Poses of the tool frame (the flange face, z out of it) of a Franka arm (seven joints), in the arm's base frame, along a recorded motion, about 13 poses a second.
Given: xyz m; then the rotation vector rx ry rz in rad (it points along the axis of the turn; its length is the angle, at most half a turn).
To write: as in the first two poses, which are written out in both.
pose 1, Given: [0.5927, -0.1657, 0.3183, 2.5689, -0.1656, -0.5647]
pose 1, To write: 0.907, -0.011, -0.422; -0.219, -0.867, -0.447; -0.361, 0.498, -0.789; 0.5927, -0.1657, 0.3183
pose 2, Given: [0.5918, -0.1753, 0.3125, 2.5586, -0.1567, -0.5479]
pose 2, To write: 0.912, -0.005, -0.411; -0.213, -0.861, -0.462; -0.351, 0.509, -0.786; 0.5918, -0.1753, 0.3125
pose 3, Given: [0.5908, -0.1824, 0.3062, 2.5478, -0.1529, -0.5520]
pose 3, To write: 0.910, 0.000, -0.414; -0.213, -0.856, -0.470; -0.355, 0.516, -0.779; 0.5908, -0.1824, 0.3062
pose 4, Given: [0.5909, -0.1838, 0.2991, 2.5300, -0.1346, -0.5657]
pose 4, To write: 0.907, 0.019, -0.421; -0.207, -0.850, -0.485; -0.367, 0.527, -0.767; 0.5909, -0.1838, 0.2991
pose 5, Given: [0.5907, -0.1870, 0.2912, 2.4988, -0.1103, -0.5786]
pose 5, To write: 0.903, 0.046, -0.427; -0.199, -0.836, -0.511; -0.380, 0.547, -0.746; 0.5907, -0.1870, 0.2912
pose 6, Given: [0.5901, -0.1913, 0.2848, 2.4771, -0.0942, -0.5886]
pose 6, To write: 0.900, 0.064, -0.431; -0.195, -0.826, -0.528; -0.390, 0.560, -0.731; 0.5901, -0.1913, 0.2848
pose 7, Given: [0.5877, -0.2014, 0.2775, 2.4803, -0.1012, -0.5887]
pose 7, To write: 0.900, 0.058, -0.433; -0.199, -0.828, -0.524; -0.389, 0.558, -0.733; 0.5877, -0.2014, 0.2775
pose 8, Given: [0.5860, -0.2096, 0.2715, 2.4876, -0.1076, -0.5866]
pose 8, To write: 0.900, 0.051, -0.432; -0.201, -0.831, -0.518; -0.386, 0.553, -0.738; 0.5860, -0.2096, 0.2715
